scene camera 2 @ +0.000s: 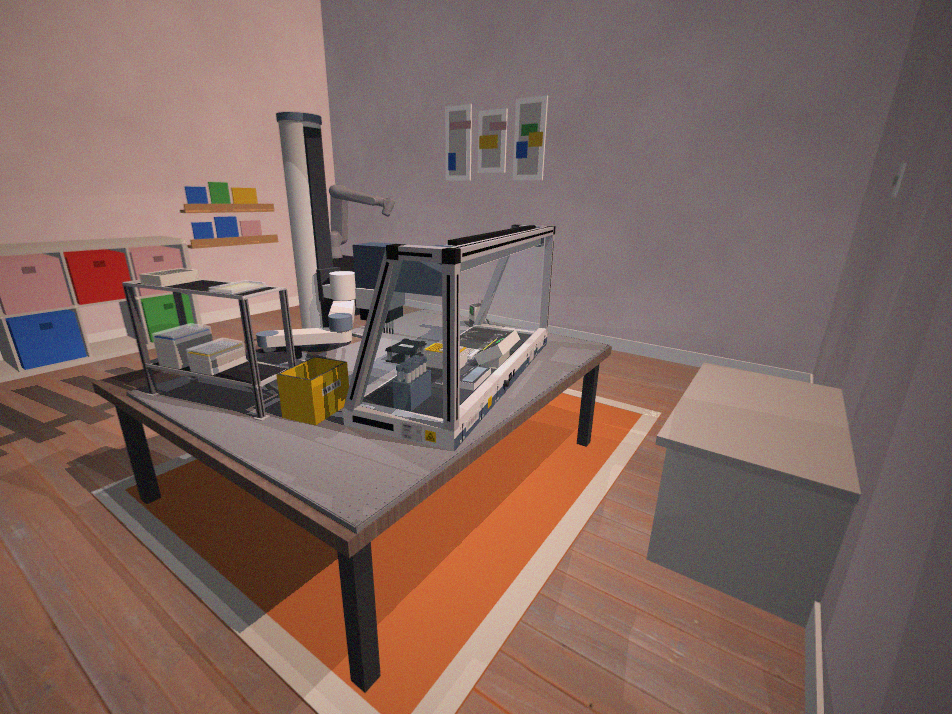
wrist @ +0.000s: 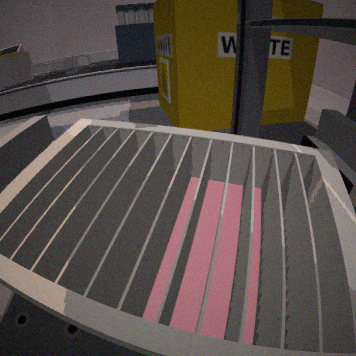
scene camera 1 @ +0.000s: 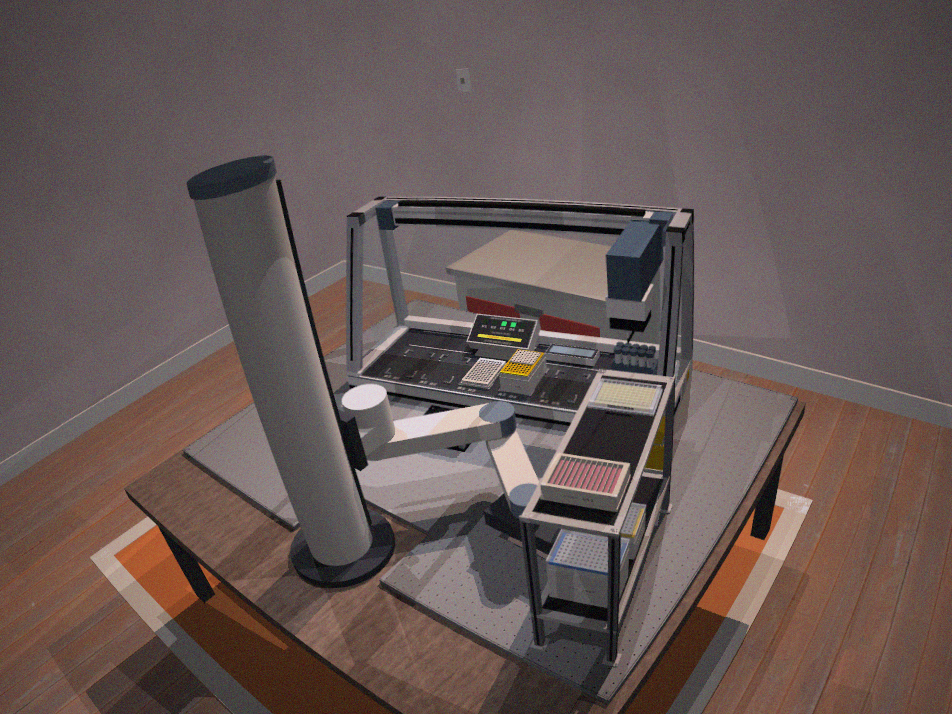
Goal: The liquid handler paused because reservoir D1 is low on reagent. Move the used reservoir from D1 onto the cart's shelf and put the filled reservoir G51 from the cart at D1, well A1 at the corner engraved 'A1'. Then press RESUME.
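Frame: origin at the arm's base, x right, y ahead, z up, level; millimetres.
Where they show: gripper, fingertip midpoint: (wrist: 180,123); arm's base, origin of the base link: (scene camera 1: 343,548).
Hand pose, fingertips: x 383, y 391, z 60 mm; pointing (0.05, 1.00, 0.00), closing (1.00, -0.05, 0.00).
Things, the pixels of their top centre, and the offset from my fingertips. "pt": a spot on its surface instead.
- used reservoir, middle of its top: (wrist: 163,168) dx -6, dy -49, dz +5 mm
- filled reservoir G51, middle of its top: (scene camera 1: 585,474) (scene camera 2: 169,271) dx +206, dy -269, dz +334 mm
- cart, middle of its top: (scene camera 1: 607,438) (scene camera 2: 204,283) dx +173, dy -143, dz +308 mm
- control panel, surface spot: (scene camera 1: 502,332) pt dx -512, dy +422, dz +68 mm
- pale plate, middle of its top: (scene camera 1: 625,393) (scene camera 2: 238,284) dx +141, dy -17, dz +316 mm
- cart post, surface spot: (wrist: 252,75) pt dx +49, dy +40, dz +18 mm
- yellow waste bin, middle of its top: (scene camera 2: 313,367) dx +62, dy +171, dz +88 mm
- tube rack, surface spot: (wrist: 135,42) pt dx -87, dy +397, dz +42 mm
The used reservoir (wrist: 215,250), a pale ribbed tray with a little pink liquid low in its middle channels, fills the lower wrist view. My gripper (wrist: 180,123) is shut on it, one finger at each side. In scene camera 1 my dark gripper body (scene camera 1: 503,516) is low, beside the cart's left side; the fingers and held tray are hidden there. The filled reservoir G51 (scene camera 1: 585,478) (scene camera 2: 167,276), with pink channels, stands on the near end of the cart's top. The cart (scene camera 1: 613,599) (scene camera 2: 247,345) has a lower shelf. The control panel (scene camera 1: 502,332) is lit with a yellow bar; its RESUME lettering is unreadable.
A pale plate (scene camera 1: 626,395) is on the cart's far top. Tip boxes (scene camera 1: 586,551) (scene camera 2: 216,357) stand on its lower shelf. The cart post (wrist: 252,75) and yellow waste bin (wrist: 200,65) (scene camera 2: 311,390) are ahead. The tube rack (scene camera 1: 634,357) (wrist: 135,42) stands inside the handler frame (scene camera 2: 451,338).
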